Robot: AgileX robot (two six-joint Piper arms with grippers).
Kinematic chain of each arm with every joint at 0, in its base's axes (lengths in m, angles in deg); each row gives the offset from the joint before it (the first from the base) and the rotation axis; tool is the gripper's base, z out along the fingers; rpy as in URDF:
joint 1: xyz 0 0 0.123 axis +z
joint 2: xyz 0 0 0 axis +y
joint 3: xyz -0.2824 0 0.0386 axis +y
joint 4: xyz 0.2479 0 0.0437 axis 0.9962 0 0.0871
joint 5: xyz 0 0 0 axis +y
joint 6: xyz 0.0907 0 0.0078 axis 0.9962 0 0.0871
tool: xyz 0 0 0 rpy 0 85 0
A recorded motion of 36 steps. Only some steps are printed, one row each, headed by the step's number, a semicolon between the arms.
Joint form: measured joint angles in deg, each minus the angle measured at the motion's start. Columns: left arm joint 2, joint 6, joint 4, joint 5, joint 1, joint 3; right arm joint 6, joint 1, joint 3, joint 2, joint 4, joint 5.
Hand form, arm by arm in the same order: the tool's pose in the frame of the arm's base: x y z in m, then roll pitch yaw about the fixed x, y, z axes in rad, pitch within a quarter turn. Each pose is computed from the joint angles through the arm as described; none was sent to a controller.
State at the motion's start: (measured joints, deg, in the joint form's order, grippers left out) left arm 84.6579 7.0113 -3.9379 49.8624 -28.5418 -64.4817; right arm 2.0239 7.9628 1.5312 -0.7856 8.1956 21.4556
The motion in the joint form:
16: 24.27 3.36 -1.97 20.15 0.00 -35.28; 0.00 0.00 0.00 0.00 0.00 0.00
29: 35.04 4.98 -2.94 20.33 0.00 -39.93; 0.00 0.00 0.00 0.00 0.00 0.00
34: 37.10 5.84 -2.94 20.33 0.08 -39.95; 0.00 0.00 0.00 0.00 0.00 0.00
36: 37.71 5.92 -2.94 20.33 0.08 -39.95; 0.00 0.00 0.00 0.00 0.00 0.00
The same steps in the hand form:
16: 0.3512 -0.2010 0.2941 -3.0871 0.2889 2.4922; 0.0513 0.0120 0.1715 2.6005 1.2232 2.7664
29: 0.3809 -0.2188 0.2368 -3.0587 0.1850 2.4732; 0.0513 0.0120 0.1715 2.6005 1.2232 2.7664
34: 0.3845 -0.2201 0.2210 -3.0549 0.1512 2.4605; 0.0513 0.0120 0.1715 2.6005 1.2232 2.7664
36: 0.3854 -0.2206 0.2163 -3.0531 0.1409 2.4593; 0.0513 0.0120 0.1715 2.6005 1.2232 2.7664

